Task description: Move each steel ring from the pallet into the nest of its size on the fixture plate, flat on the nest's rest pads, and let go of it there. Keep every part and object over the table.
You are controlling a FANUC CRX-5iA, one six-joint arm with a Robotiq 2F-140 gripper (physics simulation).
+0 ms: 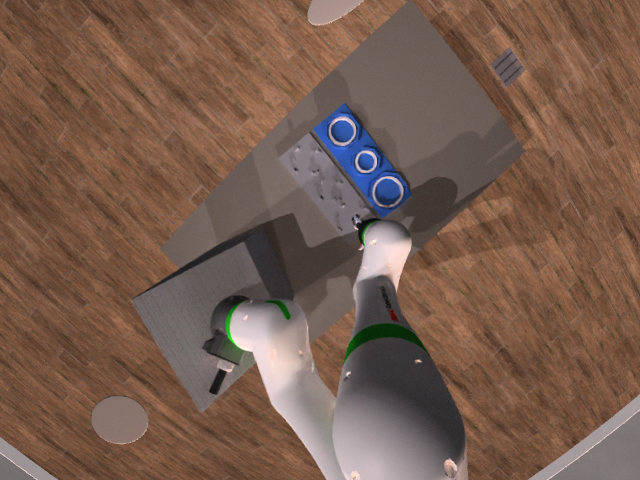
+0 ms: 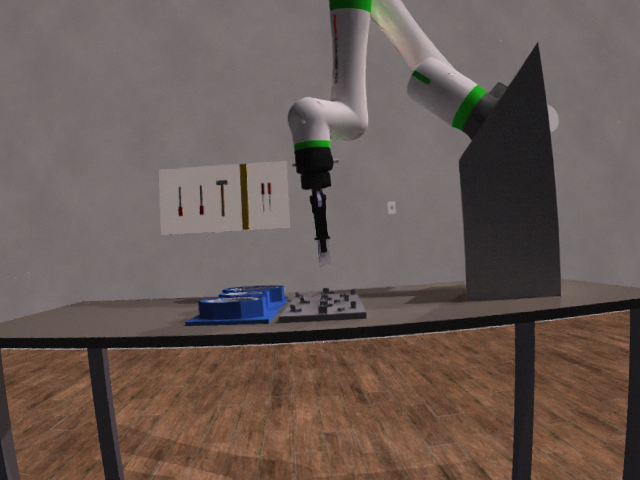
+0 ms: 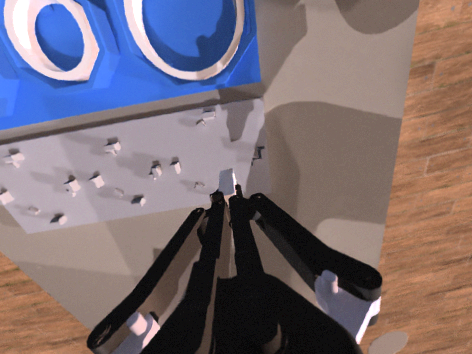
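Pixels of known places: gripper, fingertip midpoint: (image 1: 356, 224) (image 2: 325, 265) (image 3: 228, 179); arm's base at its link origin: (image 1: 235, 321) (image 2: 494, 125).
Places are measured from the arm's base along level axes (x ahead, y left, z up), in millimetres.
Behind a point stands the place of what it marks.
Three pale steel rings lie in the raised holders of the blue pallet (image 1: 361, 181) @[x 537, y -210, z -407 mm] (image 2: 231, 310) (image 3: 150, 95) @[x 513, y -223, z -407 mm]: a large ring (image 1: 329, 131) @[x 651, y -8, z -376 mm] at one end, a small ring (image 1: 355, 161) @[x 593, y -149, z -377 mm] (image 3: 24, 37) @[x 632, y -159, z -386 mm] in the middle and another large ring (image 1: 372, 191) @[x 518, y -263, z -377 mm] (image 3: 195, 75) @[x 492, y -292, z -376 mm] at the other end. The grey fixture plate (image 1: 328, 209) @[x 376, y -137, z -403 mm] (image 2: 323, 316) @[x 546, y 99, z -407 mm] (image 3: 160, 135) @[x 464, y -196, z -403 mm] lies beside the pallet, with small pads and pegs standing on it and no ring. My gripper (image 1: 356, 221) @[x 374, y -256, z -328 mm] (image 2: 324, 259) @[x 374, y -256, z -328 mm] (image 3: 228, 179) @[x 374, y -256, z -328 mm] is shut and empty, fingers pointing down, well above the plate's end near the second large ring.
A tall grey block (image 1: 191, 289) @[x 68, y 133, z 49 mm] (image 2: 509, 206) @[x 119, y 153, z -216 mm] stands at one end of the table (image 1: 439, 93) @[x 999, y -341, z -416 mm] (image 2: 413, 297) @[x 213, y -106, z -415 mm], on the fixture plate's side. The arm reaches in across the table's long edge. A tool board (image 2: 173, 201) hangs on the wall behind.
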